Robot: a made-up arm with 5 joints.
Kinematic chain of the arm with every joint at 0, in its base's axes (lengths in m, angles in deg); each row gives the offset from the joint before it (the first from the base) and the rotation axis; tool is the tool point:
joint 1: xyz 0 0 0.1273 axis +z
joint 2: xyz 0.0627 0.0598 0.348 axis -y
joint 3: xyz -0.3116 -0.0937 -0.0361 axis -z
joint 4: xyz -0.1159 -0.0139 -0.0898 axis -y
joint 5: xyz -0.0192 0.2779 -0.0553 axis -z
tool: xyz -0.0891 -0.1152 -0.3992
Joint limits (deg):
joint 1: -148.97..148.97
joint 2: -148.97..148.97
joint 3: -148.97..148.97
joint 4: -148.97..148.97
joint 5: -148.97..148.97
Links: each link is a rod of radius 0.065 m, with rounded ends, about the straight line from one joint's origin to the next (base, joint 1, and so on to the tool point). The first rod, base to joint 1, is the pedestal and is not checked.
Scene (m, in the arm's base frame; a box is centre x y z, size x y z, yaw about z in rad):
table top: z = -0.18
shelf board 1: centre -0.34 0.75 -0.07 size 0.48 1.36 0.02 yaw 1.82
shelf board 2: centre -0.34 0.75 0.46 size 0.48 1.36 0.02 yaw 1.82
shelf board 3: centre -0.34 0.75 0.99 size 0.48 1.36 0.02 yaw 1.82
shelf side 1: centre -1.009 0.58 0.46 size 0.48 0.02 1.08 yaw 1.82
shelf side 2: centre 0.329 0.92 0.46 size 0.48 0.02 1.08 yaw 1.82
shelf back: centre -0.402 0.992 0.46 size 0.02 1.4 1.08 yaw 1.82
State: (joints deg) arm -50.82 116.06 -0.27 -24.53 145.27
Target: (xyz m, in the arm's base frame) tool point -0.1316 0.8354 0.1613
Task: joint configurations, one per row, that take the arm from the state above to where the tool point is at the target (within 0.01 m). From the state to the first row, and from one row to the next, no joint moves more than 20 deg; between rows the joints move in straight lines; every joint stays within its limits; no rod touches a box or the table.
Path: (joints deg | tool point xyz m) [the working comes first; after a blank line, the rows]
Joints at the target: 56.77 113.32 31.43 -50.21 137.97
Straight joint move there: touches shelf side 2.

1: -33.36 102.23 5.39 -13.07 145.80 | 0.8205 -0.0671 0.1058
2: -15.89 88.40 11.04 -1.61 146.33 | 0.7159 0.2060 0.0910
3: 1.57 74.57 16.70 9.84 146.86 | 0.5433 0.3862 0.0931
4: 19.03 60.75 22.36 21.30 147.38 | 0.3538 0.4689 0.1047
5: 36.49 46.92 28.01 32.76 147.91 | 0.1864 0.4712 0.1203
6: 53.96 33.09 33.67 44.22 148.44 | 0.0636 0.4210 0.1386
7: 71.42 19.26 39.33 55.67 148.97 | -0.0078 0.3489 0.1612
8: 68.98 34.94 38.01 38.03 147.14 | -0.0360 0.4379 0.1126
9: 66.54 50.61 36.69 20.38 145.30 | -0.0673 0.5371 0.0903
10: 64.09 66.29 35.38 2.73 143.47 | -0.0966 0.6342 0.0912
11: 61.65 81.97 34.06 -14.92 141.63 | -0.1200 0.7194 0.1081
12: 59.21 97.64 32.74 -32.56 139.80 | -0.1329 0.7872 0.1334
13: 56.77 113.32 31.43 -50.21 137.97 | -0.1316 0.8354 0.1613

